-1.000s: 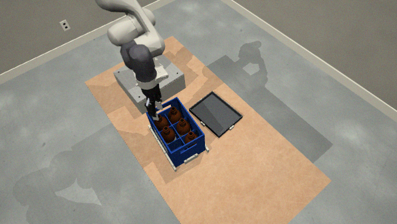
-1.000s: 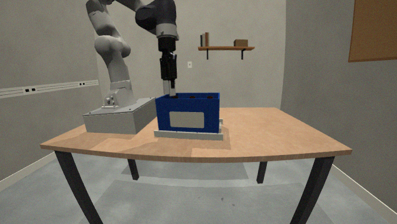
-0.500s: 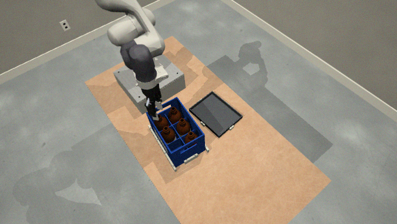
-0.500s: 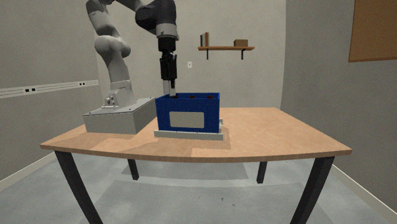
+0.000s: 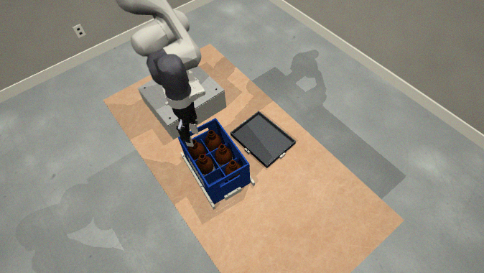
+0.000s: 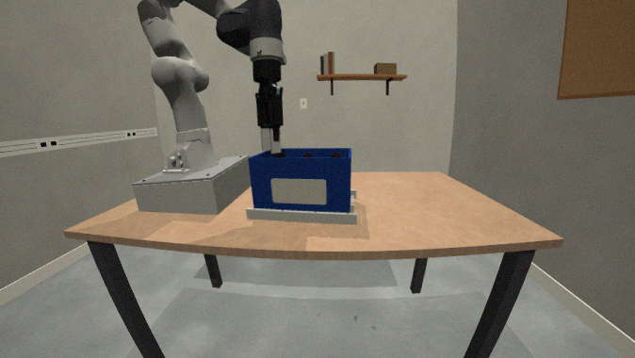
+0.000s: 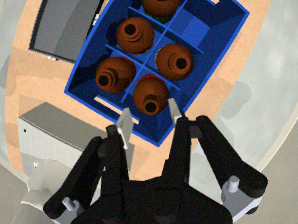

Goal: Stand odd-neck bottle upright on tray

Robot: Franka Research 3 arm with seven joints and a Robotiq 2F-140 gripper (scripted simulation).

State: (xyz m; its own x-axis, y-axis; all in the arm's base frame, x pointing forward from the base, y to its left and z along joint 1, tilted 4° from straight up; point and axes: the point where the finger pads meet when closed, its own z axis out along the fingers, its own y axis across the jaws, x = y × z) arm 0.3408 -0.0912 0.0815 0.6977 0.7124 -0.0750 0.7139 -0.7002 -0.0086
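The bottle lies 130 mm below my hand. Round my hand: blue crate 90 mm ahead, 50 mm to the left, 130 mm below; then dark grey tray 60 mm ahead, 310 mm to the left, 200 mm below.
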